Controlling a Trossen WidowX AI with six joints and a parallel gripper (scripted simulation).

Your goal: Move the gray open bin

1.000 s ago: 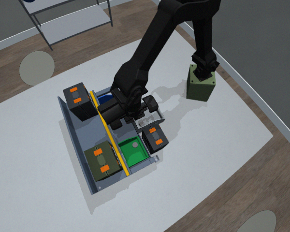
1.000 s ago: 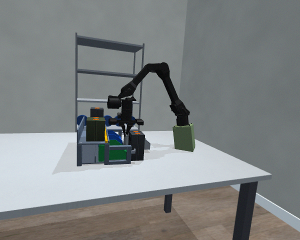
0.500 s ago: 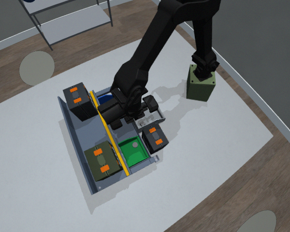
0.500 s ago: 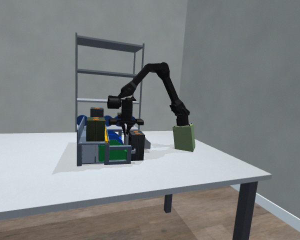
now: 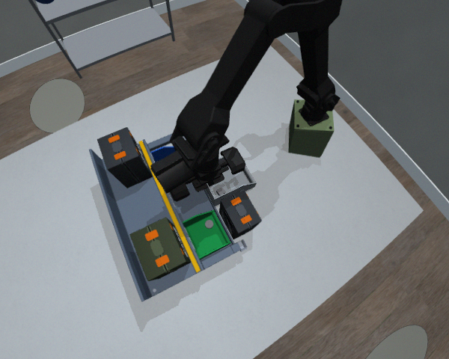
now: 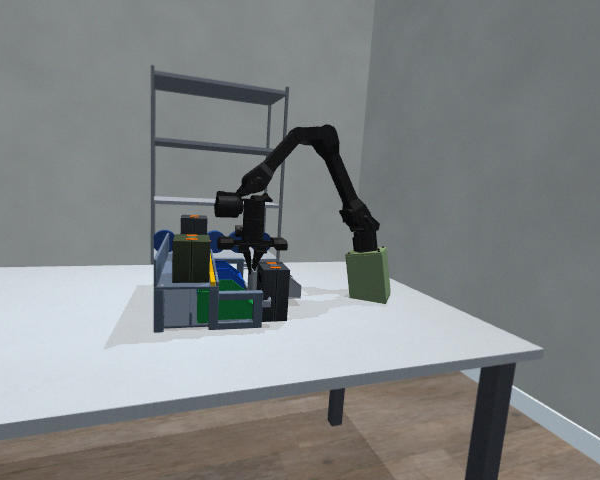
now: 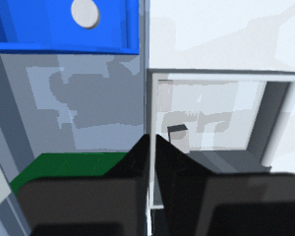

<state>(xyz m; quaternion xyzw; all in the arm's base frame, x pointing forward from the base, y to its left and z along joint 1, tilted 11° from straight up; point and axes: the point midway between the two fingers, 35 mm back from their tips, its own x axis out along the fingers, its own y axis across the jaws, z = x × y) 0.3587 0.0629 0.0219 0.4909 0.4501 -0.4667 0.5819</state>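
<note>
Now: hand 60 mm past the gray open bin and 50 mm above it. Round my hand: yellow rail (110 mm ahead, 10 mm to the left, 10 mm below); then blue bin (90 mm ahead, 110 mm to the right, 70 mm below); then green bin (70 mm ahead, 120 mm to the left, 70 mm below).
</note>
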